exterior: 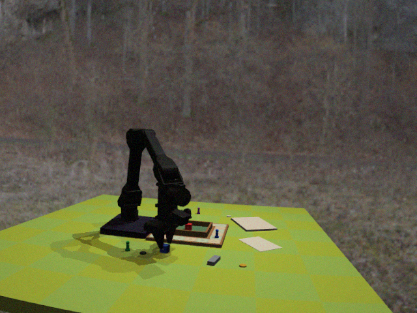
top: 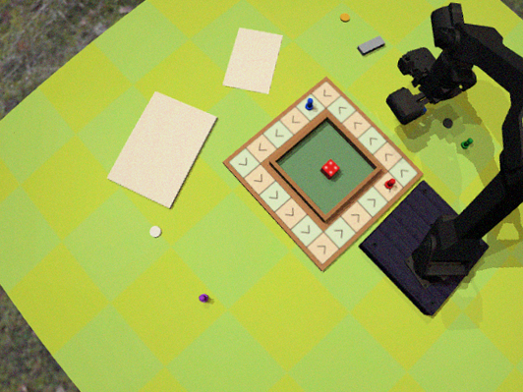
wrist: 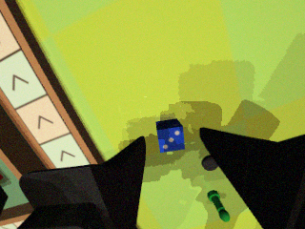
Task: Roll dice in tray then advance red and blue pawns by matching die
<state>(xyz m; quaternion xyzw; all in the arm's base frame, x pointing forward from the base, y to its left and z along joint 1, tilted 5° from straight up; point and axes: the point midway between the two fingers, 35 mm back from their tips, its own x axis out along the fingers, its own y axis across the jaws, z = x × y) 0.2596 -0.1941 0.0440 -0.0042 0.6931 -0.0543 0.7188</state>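
My gripper tip is 1 cm above the blue die. Also, from my gripper tip: grey block: 18 cm ahead, 2 cm to the right, 2 cm below; black disc: 6 cm behind, 4 cm to the right, 2 cm below; green pawn: 12 cm behind, 4 cm to the right, 1 cm below.
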